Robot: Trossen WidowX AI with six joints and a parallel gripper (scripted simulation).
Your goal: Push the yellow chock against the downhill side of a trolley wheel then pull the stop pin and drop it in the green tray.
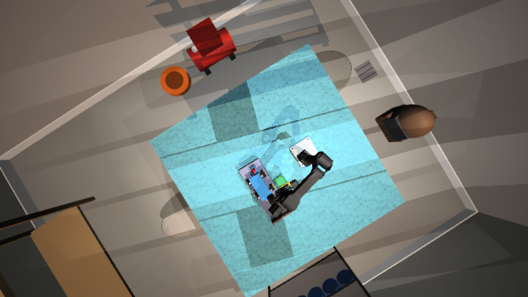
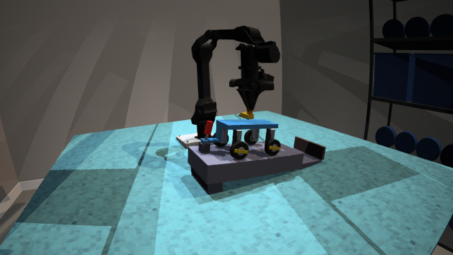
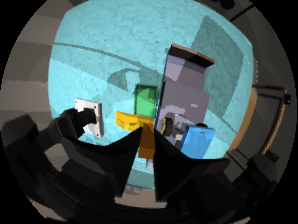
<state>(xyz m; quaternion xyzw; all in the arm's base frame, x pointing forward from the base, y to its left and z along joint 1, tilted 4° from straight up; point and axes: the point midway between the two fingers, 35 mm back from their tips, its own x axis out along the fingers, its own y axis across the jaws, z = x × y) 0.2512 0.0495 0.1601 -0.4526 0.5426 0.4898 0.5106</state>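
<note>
The red-headed stop pin is 6 cm ahead of my gripper tip, 20 cm to the right of it and 4 cm below it. From my gripper tip the other things lie so: blue-topped trolley 10 cm ahead, 9 cm to the right, 6 cm below; then yellow chock 2 cm behind, 1 cm below; then green tray 1 cm behind, 1 cm to the left, 17 cm below.
</note>
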